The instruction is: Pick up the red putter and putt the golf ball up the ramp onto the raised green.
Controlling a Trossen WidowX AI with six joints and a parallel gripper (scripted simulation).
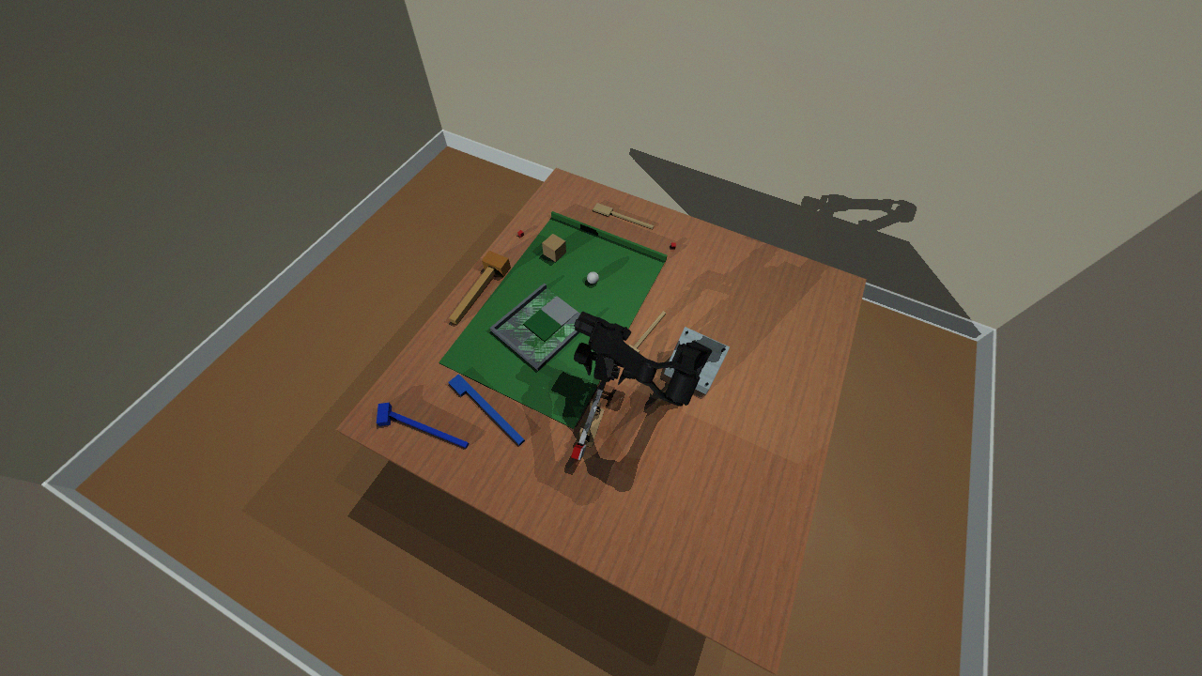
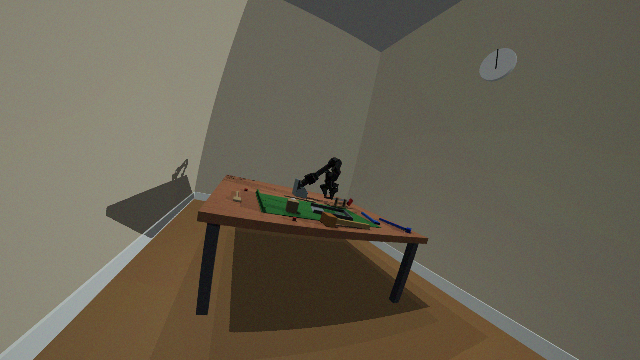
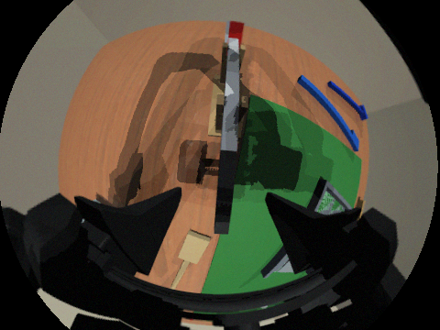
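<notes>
Now: the red putter 110 mm to the left of my gripper tip and 30 mm behind it. The rest, counted from my gripper tip: tan cube: 430 mm ahead, 370 mm to the right, 20 mm below; then small wooden rack: 130 mm to the left, 30 mm behind, 20 mm below; then white golf ball: 330 mm to the right, 240 mm ahead, 30 mm below.
</notes>
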